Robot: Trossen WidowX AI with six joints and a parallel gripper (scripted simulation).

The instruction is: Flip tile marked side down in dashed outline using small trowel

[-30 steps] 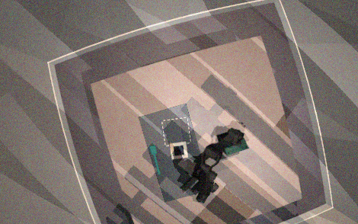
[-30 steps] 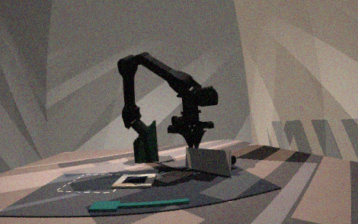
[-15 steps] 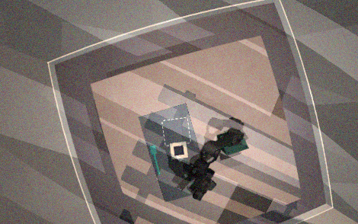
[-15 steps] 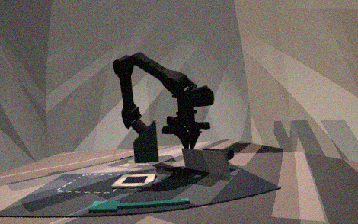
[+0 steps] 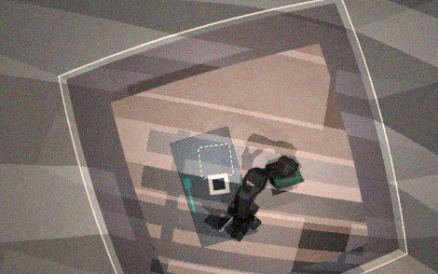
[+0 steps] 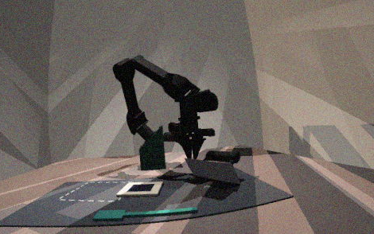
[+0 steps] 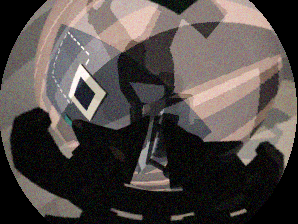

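Now: gripper tip 6 cm short of the small trowel, 9 cm to the right of it and 1 cm above it. The rest, counted from my gripper tip: tile: 11 cm ahead, 16 cm to the right, 6 cm below; then dark mat: 14 cm ahead, 13 cm to the right, 8 cm below; then green paddle-shaped trowel: 28 cm ahead, 14 cm to the right, 6 cm below.
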